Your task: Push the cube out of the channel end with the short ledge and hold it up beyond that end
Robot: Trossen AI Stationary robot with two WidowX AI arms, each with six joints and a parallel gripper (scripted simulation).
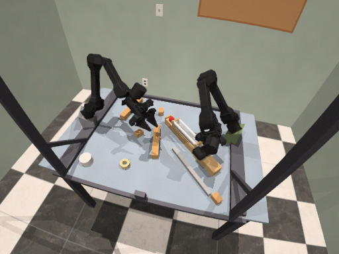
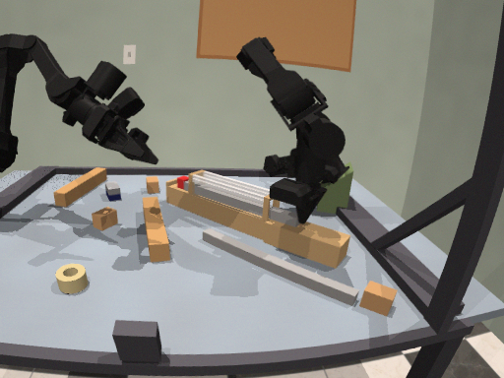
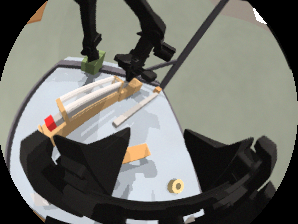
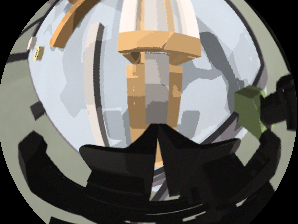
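Right now my right hand is 24 cm short of the red cube, 21 cm to the right of it and 3 cm above it. Also, from my right hand: yellow ring (8 cm behind, 42 cm to the left, 7 cm below); then wooden channel (13 cm ahead, 11 cm to the left, 3 cm below); then long grey bar (7 cm behind, 8 cm to the left, 8 cm below).
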